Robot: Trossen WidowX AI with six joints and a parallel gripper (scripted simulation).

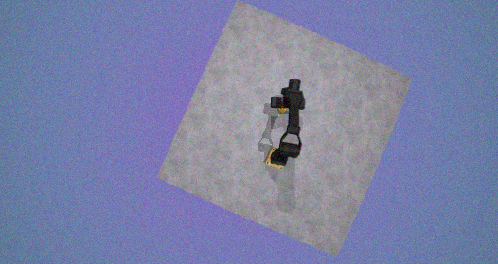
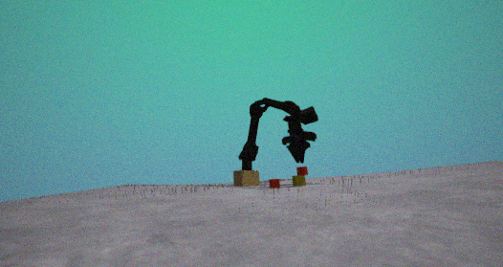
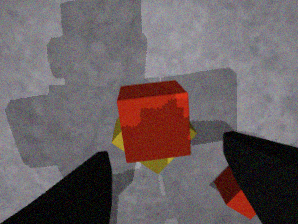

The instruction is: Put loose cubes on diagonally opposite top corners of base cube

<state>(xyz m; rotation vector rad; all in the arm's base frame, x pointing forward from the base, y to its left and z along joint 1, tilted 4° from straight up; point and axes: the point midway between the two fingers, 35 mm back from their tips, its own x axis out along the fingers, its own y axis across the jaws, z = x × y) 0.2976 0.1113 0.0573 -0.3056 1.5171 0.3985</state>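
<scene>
The red cube lies 5 cm behind my gripper tip, 10 cm to the right of it and 7 cm below it. From my gripper tip the other things lie so: yellow base cube (2 cm behind, 7 cm below).
</scene>
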